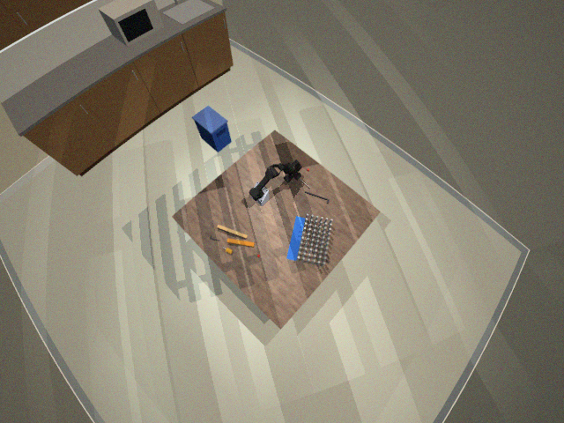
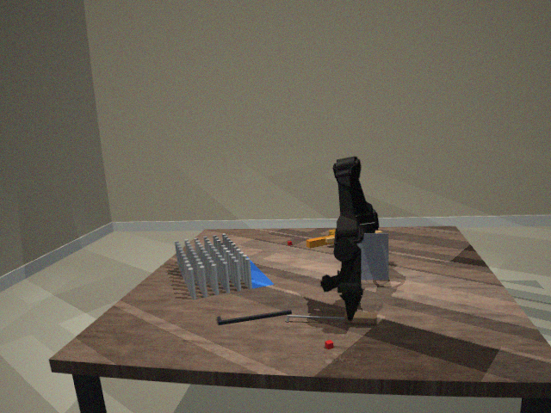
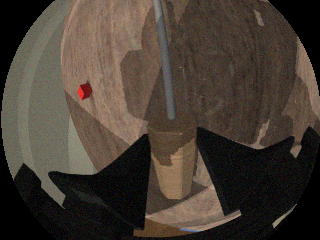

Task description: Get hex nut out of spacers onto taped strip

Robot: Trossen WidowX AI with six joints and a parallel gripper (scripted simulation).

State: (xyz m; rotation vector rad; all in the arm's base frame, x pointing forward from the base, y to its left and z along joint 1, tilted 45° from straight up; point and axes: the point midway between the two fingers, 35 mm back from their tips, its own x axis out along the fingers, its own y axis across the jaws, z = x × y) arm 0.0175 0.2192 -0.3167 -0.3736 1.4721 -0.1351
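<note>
Right now the pick tool is 8 cm ahead of my gripper tip and 1 cm to the left of it. Also, from my gripper tip: blue taped strip (46 cm ahead, 38 cm to the right, 1 cm below).
</note>
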